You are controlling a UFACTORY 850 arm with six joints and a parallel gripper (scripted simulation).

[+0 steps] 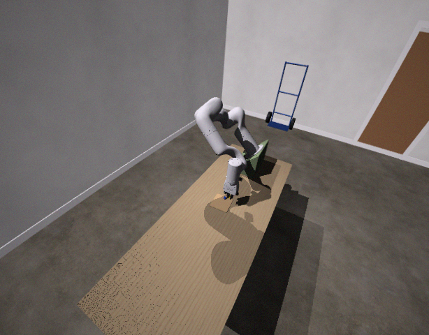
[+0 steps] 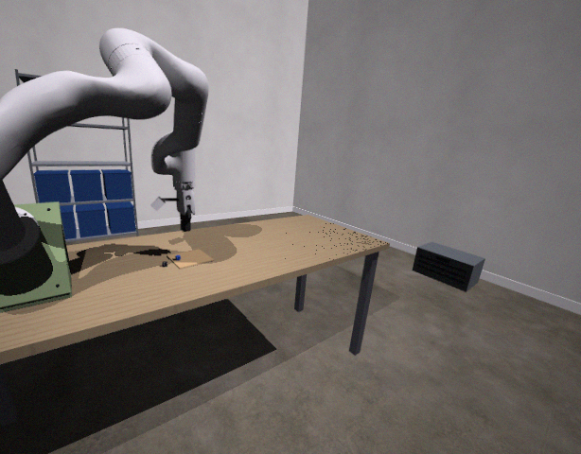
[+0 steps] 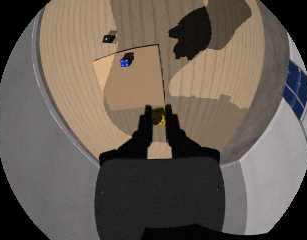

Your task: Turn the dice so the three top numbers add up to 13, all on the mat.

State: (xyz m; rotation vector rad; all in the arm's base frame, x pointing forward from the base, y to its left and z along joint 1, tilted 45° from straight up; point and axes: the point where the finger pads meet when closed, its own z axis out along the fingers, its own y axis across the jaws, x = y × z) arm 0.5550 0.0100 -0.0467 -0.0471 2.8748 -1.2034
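The tan mat is 60 mm to the right of my hand and 120 mm below it. Round my hand: black die: 110 mm behind, 90 mm to the right, 110 mm below; blue die: 50 mm behind, 60 mm to the right, 110 mm below; yellow die: 10 mm below.
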